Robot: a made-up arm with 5 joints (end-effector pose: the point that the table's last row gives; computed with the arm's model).
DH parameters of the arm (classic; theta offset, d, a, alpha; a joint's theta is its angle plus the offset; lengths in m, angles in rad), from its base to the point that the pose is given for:
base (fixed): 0.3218 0 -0.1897 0
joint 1: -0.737 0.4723 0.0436 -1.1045
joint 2: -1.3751 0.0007 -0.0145 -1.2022
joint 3: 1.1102 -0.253 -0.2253 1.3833
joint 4: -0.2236 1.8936 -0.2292 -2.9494
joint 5: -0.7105 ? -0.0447 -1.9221
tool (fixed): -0.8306 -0.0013 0 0
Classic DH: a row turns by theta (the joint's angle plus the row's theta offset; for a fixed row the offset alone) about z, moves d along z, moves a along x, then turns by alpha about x.
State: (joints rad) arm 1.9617 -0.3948 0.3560 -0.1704 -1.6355
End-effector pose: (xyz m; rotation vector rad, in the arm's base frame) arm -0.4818 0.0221 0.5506 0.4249 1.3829 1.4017
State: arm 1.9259 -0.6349 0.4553 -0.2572 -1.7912
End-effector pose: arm -0.4311 0.0496 0.5747 0.6218 1.2509 1.5191
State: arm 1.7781 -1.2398 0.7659 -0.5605 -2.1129
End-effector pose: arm -0.2702 0.0441 0.5980 1.1270 0.8184 1.6693
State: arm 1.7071 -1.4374 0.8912 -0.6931 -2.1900
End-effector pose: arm -0.2153 0.0279 0.5814 1.2902 0.6686 1.6753
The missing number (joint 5, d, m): 1.8778
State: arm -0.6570 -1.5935 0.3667 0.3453 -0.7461
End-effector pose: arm 0.2969 0.0964 0.5454 0.8936 -1.3732 -0.6680
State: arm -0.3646 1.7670 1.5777 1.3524 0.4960
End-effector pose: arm 0.3731 -0.5769 0.6367 -1.0019 -1.3748 0.9239
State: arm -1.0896 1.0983 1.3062 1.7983 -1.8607
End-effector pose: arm -0.3177 -0.4116 1.0884 1.6656 -0.7996 1.4648
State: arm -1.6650 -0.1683 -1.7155 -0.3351 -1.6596
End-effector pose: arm -0.2828 -0.2479 0.2675 -0.6551 0.4995 -2.5169
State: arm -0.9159 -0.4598 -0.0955 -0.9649 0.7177
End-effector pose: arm -0.1100 -0.2304 0.4927 -0.1650 1.7540 1.0567
